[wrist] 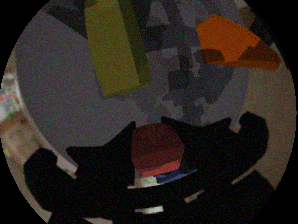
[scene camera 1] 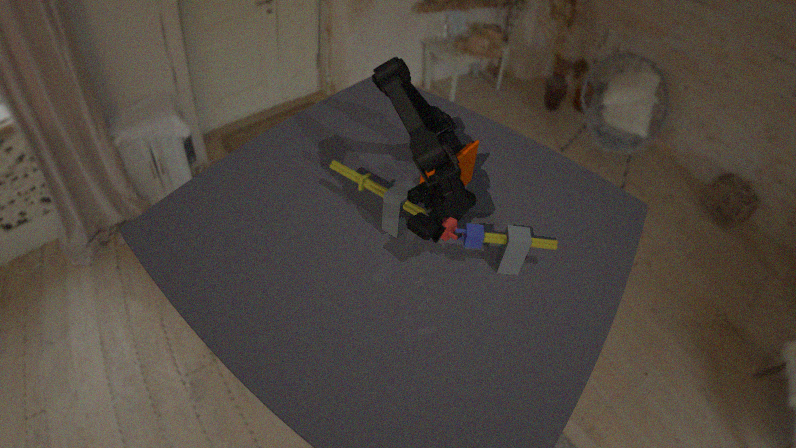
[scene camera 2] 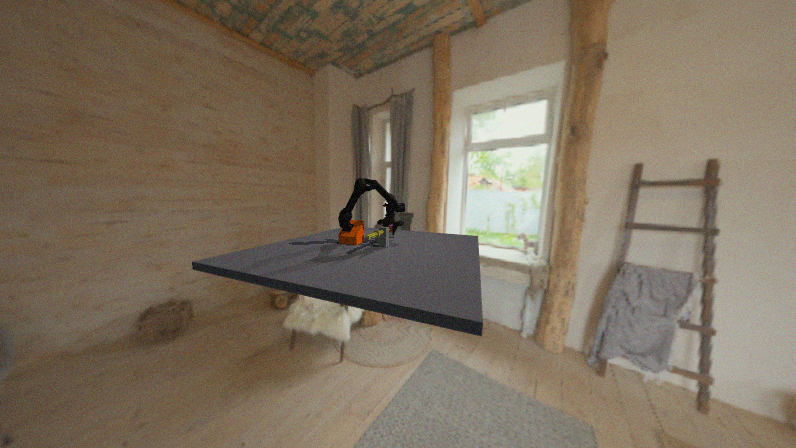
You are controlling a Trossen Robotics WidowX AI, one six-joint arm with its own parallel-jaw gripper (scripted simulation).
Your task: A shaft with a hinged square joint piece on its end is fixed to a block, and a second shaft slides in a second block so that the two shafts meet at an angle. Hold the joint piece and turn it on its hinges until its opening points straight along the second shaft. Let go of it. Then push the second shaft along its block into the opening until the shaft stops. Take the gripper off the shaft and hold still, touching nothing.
Labels:
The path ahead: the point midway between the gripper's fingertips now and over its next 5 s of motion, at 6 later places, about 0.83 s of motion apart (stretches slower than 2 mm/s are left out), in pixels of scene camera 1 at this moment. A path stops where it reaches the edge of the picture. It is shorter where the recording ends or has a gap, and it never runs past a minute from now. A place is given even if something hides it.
My gripper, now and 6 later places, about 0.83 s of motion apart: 440,237; 439,230; 442,214; 446,188; 434,185; 419,187; 391,180

